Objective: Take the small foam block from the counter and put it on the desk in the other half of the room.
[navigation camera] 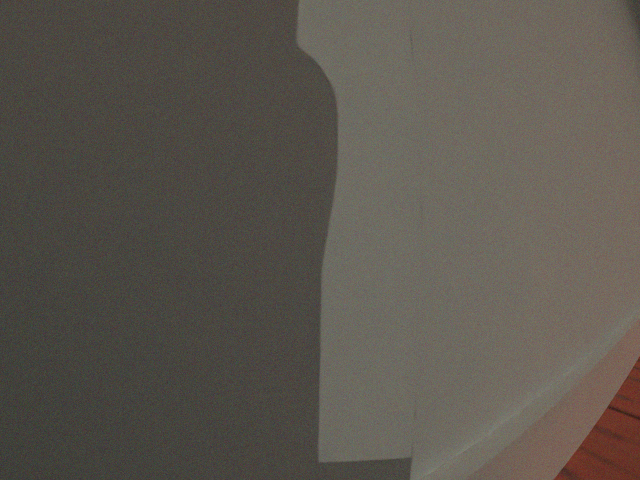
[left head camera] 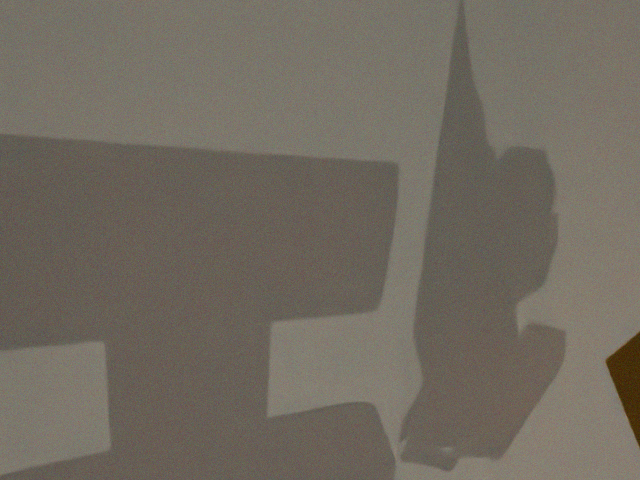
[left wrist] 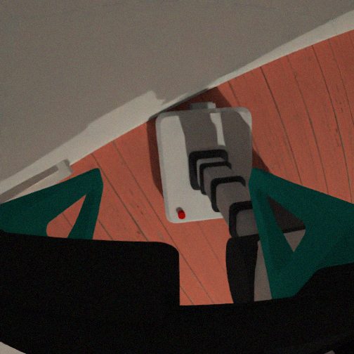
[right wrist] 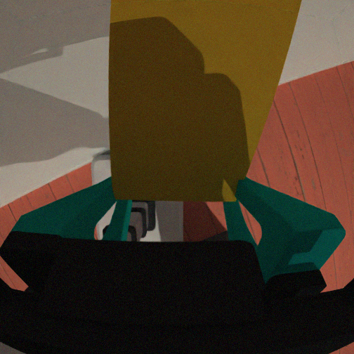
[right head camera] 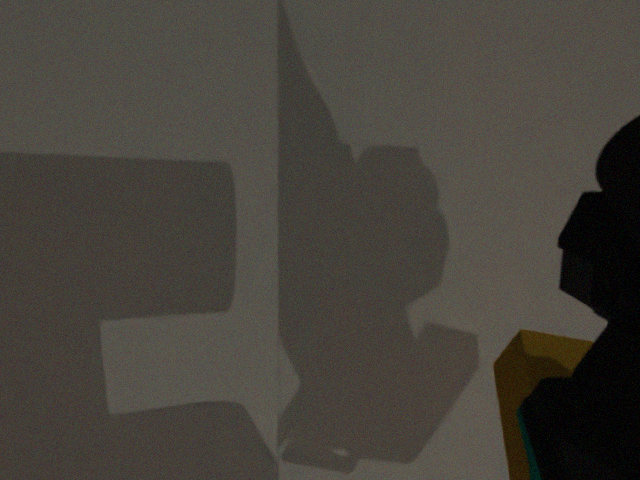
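Frame: origin at the left arm's base, x right, y back, z down, level; millimetres.
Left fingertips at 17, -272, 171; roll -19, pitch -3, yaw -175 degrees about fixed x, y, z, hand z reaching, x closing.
Observation:
A point is followed by its place in that frame, as x, y, z.
The foam block (left head camera: 629, 382) @(429, -426, 102) (right head camera: 511, 408) @(427, -410, 106) (right wrist: 175, 110) is yellow. It fills the upper middle of the right wrist view, partly in shadow, and shows at the lower right of both head views. My right gripper (right wrist: 177, 175) is shut on the block, its teal fingers at the two sides of the block's near end. In the right head view my dark right arm covers part of the block. My left gripper (left wrist: 175, 176) is open wide, with no object between its fingers, above my own base. The counter and the desk do not show in these views.
A pale wall (left head camera: 206, 77) @(153, -396, -86) (right head camera: 516, 93) @(446, -514, -72) (navigation camera: 516, 206) @(391, -492, 1144) with robot shadows fills the head views and most of the navigation view, very close. Red plank floor (left wrist: 295, 100) (right wrist: 320, 120) (navigation camera: 610, 439) @(590, -538, 1410) meets the wall. My white base (left wrist: 175, 190) stands close to the wall.

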